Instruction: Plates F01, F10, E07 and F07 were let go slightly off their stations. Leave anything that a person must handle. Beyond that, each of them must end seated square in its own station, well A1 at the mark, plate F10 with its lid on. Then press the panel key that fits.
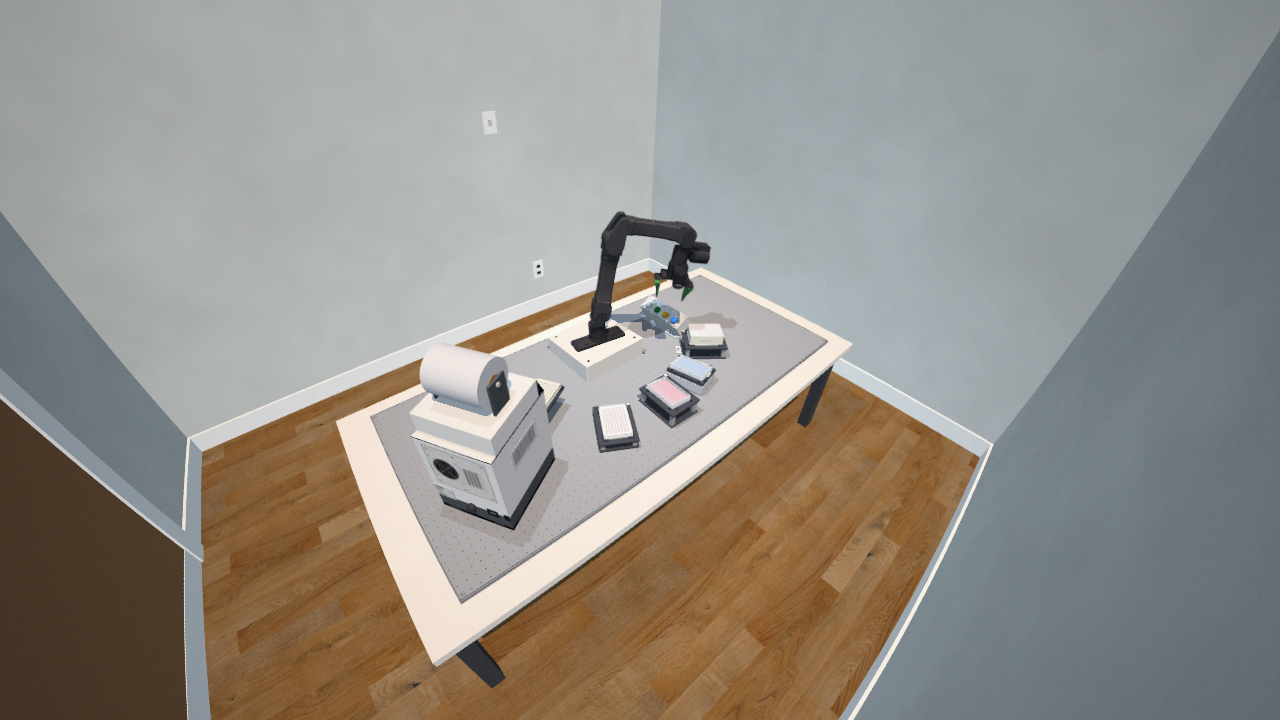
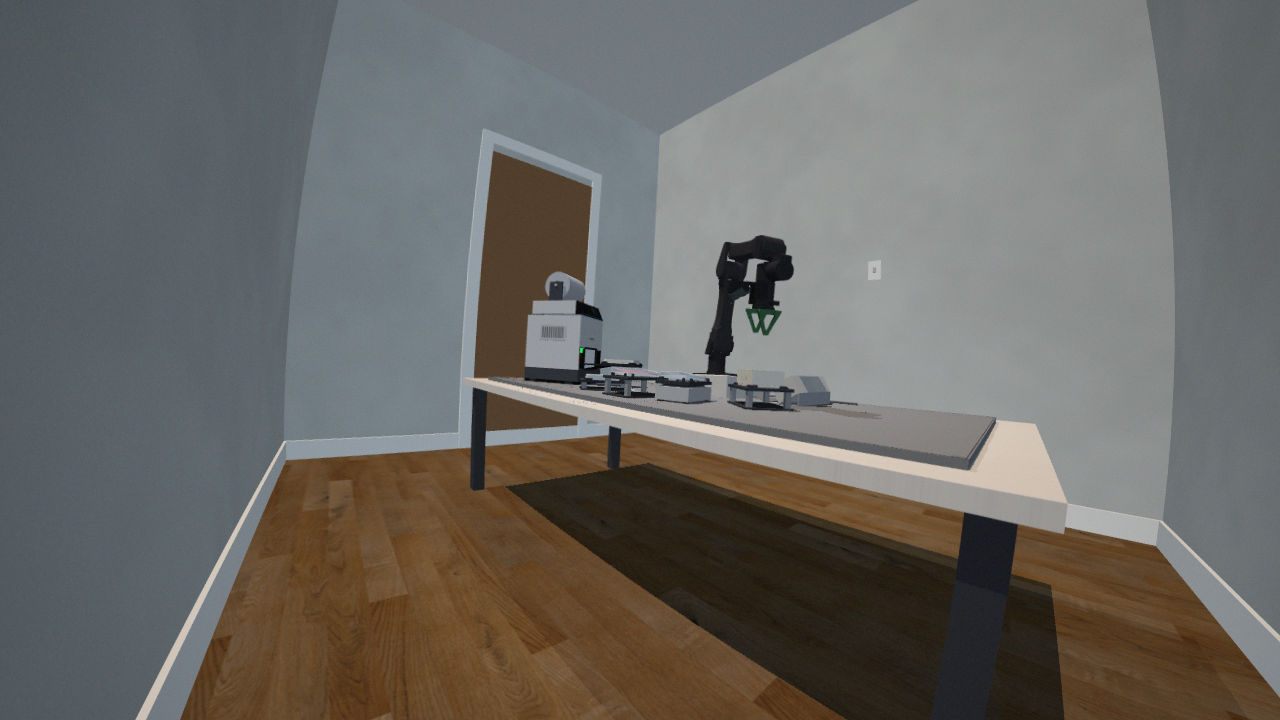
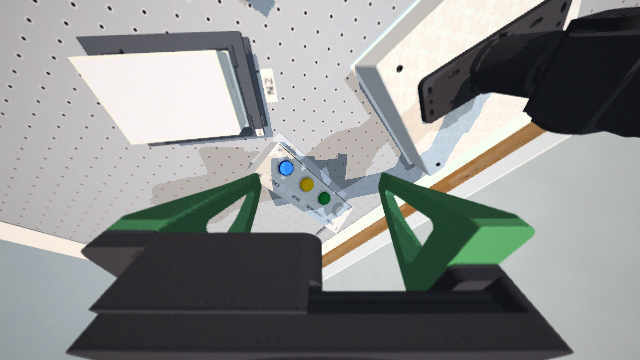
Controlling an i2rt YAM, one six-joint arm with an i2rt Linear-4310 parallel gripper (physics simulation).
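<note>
My gripper (image 1: 671,296) (image 2: 761,333) (image 3: 319,179) is open and empty, above the key panel (image 1: 662,316) (image 2: 810,390) (image 3: 296,193). The panel has a blue key (image 3: 286,167), a yellow key (image 3: 307,184), a green key (image 3: 324,198) and a pale key (image 3: 338,208). A white-topped plate (image 1: 706,332) (image 3: 160,95) is on the dark station by the N2 label (image 3: 269,85). A blue plate (image 1: 691,368), a pink plate (image 1: 668,391) and a white plate (image 1: 615,420) sit on their stations. Plate names and exact seating are unreadable.
A large white instrument (image 1: 487,465) (image 2: 561,344) with a cylinder on top stands at the far end. Part of another plate (image 1: 551,391) shows beside it. The arm's pale base block (image 1: 594,360) (image 3: 380,105) stands near the panel. The table's edge (image 1: 626,528) is pale.
</note>
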